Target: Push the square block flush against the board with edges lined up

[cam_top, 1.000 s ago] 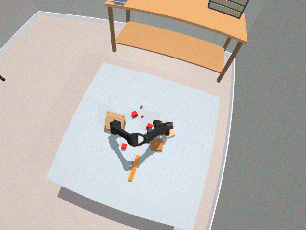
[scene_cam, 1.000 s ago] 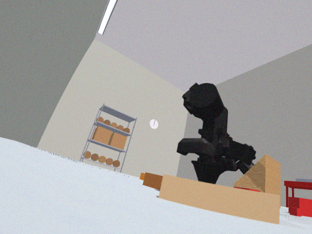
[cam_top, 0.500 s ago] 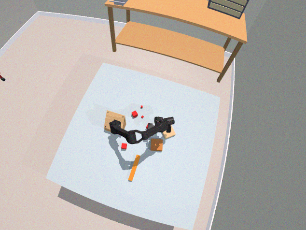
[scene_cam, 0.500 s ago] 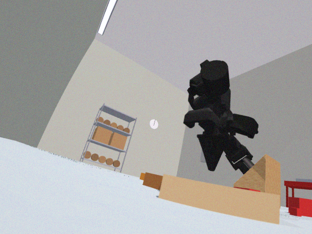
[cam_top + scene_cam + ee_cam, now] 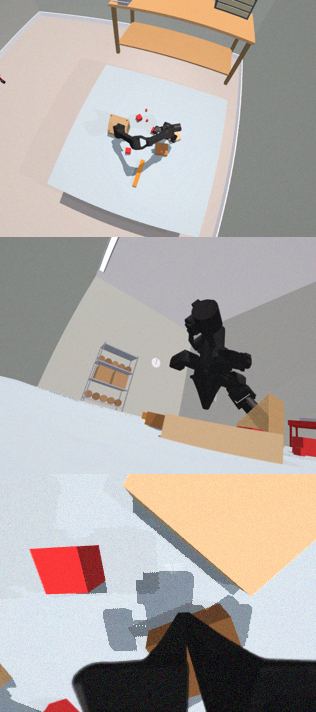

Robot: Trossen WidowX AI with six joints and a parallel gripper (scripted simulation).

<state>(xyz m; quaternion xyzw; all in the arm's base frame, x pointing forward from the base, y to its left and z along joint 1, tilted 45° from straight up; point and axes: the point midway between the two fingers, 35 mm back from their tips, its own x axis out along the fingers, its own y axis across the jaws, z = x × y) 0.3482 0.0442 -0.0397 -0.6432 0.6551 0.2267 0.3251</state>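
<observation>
Right now my gripper tip is 1 cm short of the orange square block, 8 cm to the left of it and 5 cm above it. From my gripper tip the other things lie so: orange board (9 cm behind, 33 cm to the right, 5 cm below); pale tan slab (6 cm ahead, 8 cm to the left, 5 cm below).
</observation>
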